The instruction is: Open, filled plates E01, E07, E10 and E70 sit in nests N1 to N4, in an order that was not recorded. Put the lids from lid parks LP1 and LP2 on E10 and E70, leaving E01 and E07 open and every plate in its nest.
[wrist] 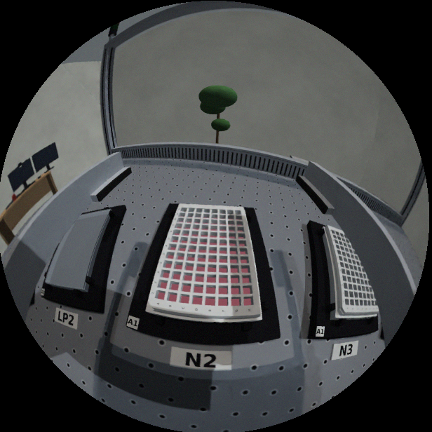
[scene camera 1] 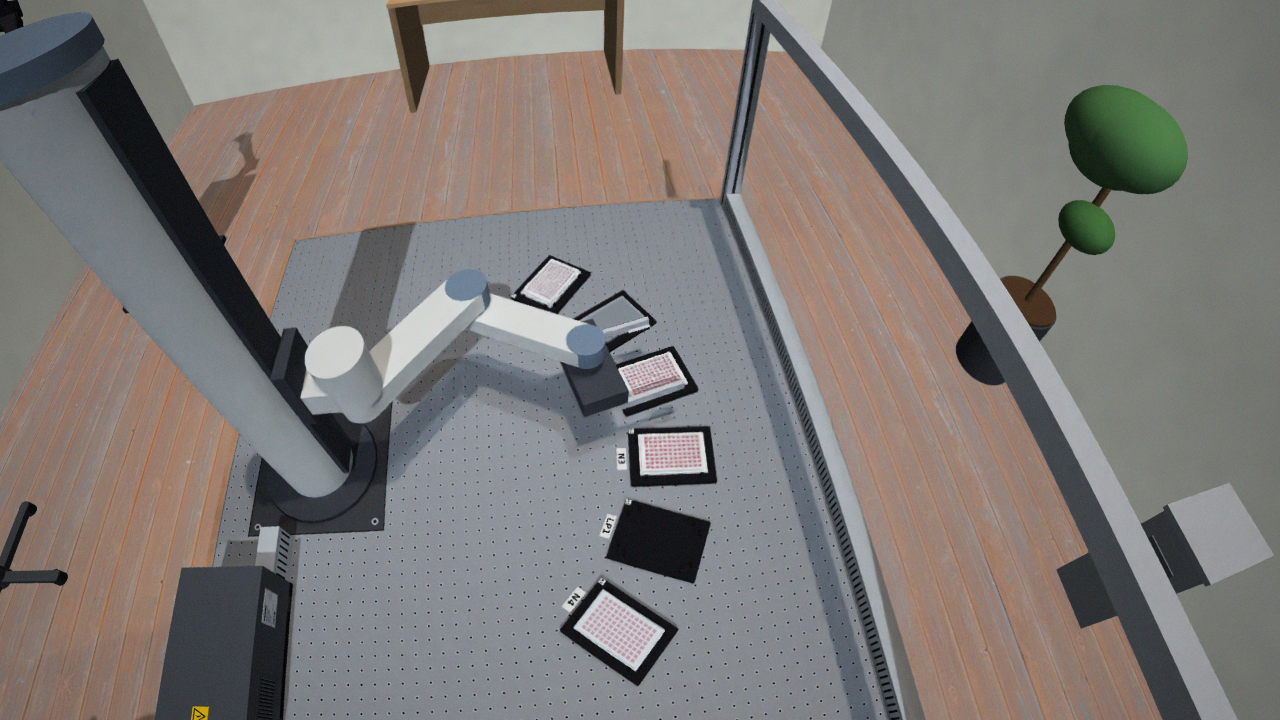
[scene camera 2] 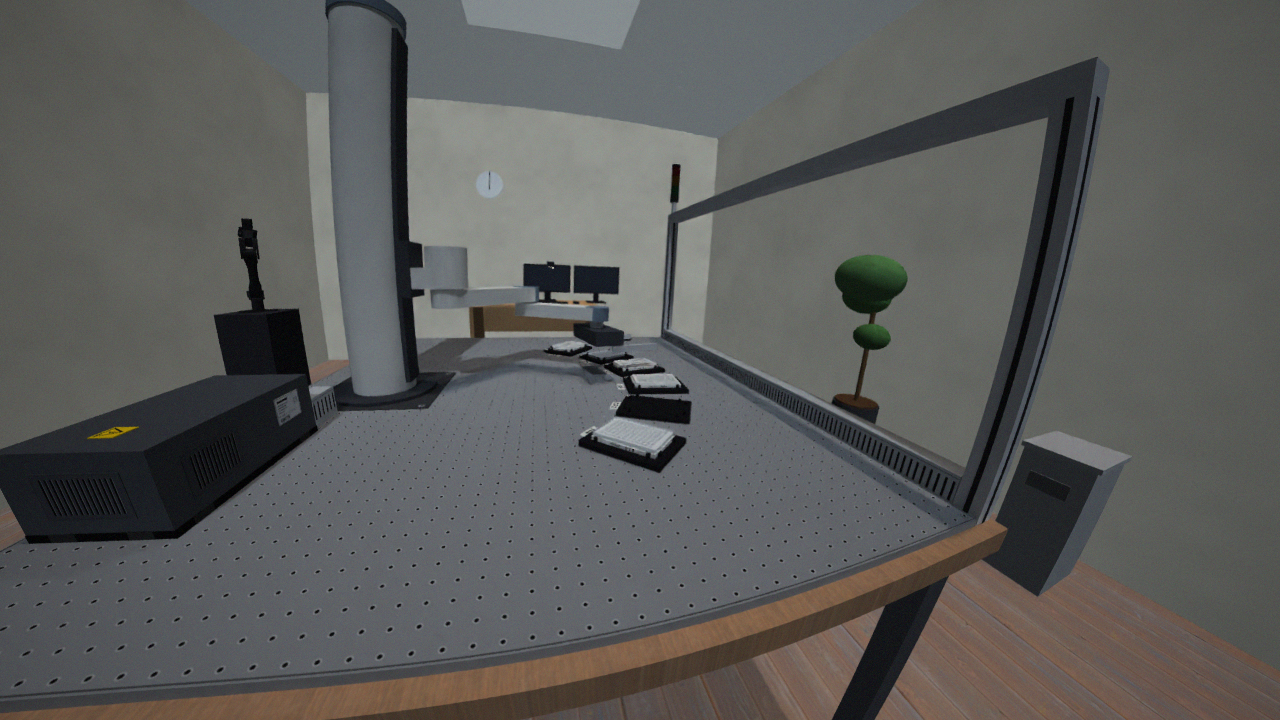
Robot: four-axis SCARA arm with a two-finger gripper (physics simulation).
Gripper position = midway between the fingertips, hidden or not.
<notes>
I see my gripper (scene camera 1: 665, 351), a grey lid (scene camera 1: 610, 623), a grey lid (scene camera 1: 619, 311), a plate (scene camera 1: 660, 370), a plate (scene camera 1: 671, 453), a plate (scene camera 1: 550, 283), a dark control box (scene camera 2: 147, 458) and a lid park LP1 (scene camera 1: 661, 541).
My gripper also shows in the wrist view (wrist: 213, 157) and in scene camera 2 (scene camera 2: 642, 341). The dark control box shows as well in scene camera 1 (scene camera 1: 217, 645). The lid park LP1 also shows in scene camera 2 (scene camera 2: 649, 408).
</notes>
